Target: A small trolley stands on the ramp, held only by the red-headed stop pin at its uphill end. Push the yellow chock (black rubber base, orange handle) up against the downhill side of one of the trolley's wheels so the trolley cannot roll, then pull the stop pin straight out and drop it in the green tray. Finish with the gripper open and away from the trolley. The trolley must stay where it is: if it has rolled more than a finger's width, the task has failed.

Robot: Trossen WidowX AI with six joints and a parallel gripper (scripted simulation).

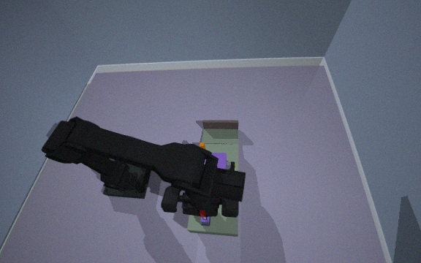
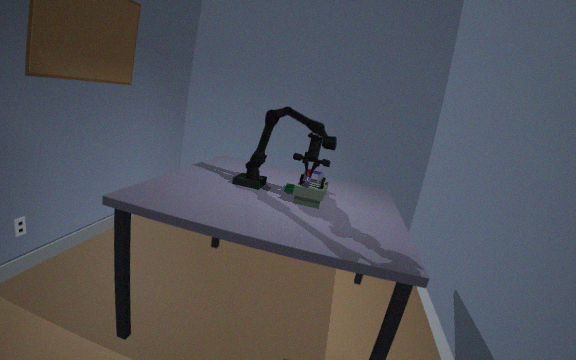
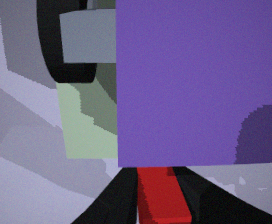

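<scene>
Now: the green tray 70 mm behind my gripper tip, 210 mm to the left of it and 150 mm below it. Also, from my gripper tip: purple trolley 30 mm ahead, 100 mm to the left, 30 mm below; red-headed stop pin right at my gripper tip; pale green ramp 40 mm ahead, 100 mm to the left, 90 mm below.
</scene>
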